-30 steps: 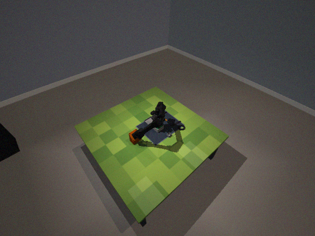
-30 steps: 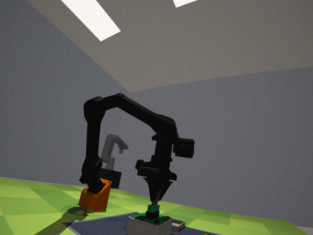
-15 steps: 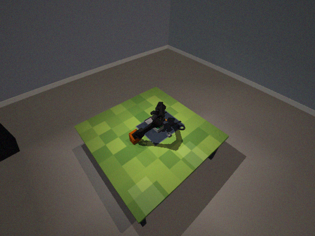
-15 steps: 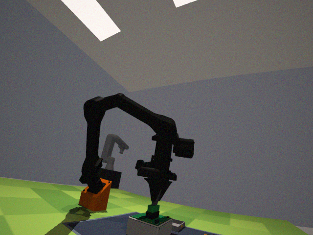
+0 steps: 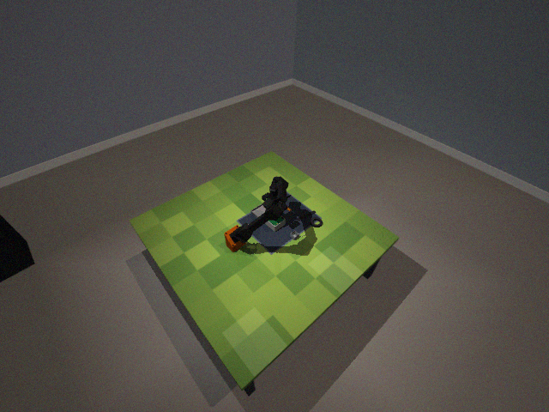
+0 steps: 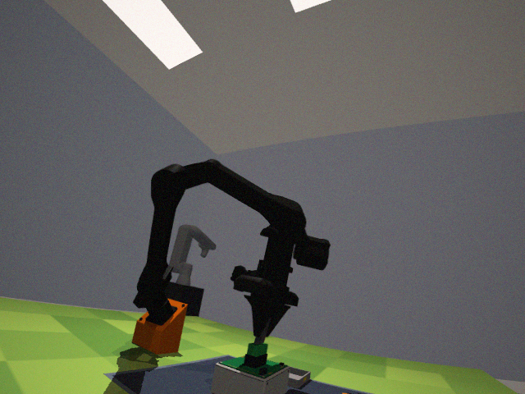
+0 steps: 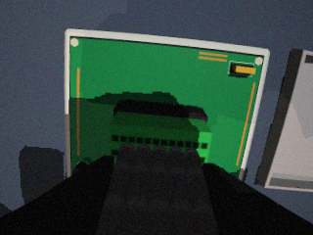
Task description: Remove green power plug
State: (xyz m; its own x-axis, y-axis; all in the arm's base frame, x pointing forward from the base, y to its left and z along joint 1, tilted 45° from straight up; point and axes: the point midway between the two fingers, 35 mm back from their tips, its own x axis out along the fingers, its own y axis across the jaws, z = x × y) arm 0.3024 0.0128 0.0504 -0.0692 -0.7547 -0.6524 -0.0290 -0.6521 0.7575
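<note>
My gripper tip is 20 mm above the green power plug. Also, from my gripper tip: dark mat (110 mm below, 50 mm ahead); then dark bar (210 mm ahead, 110 mm to the right, 100 mm below).
</note>
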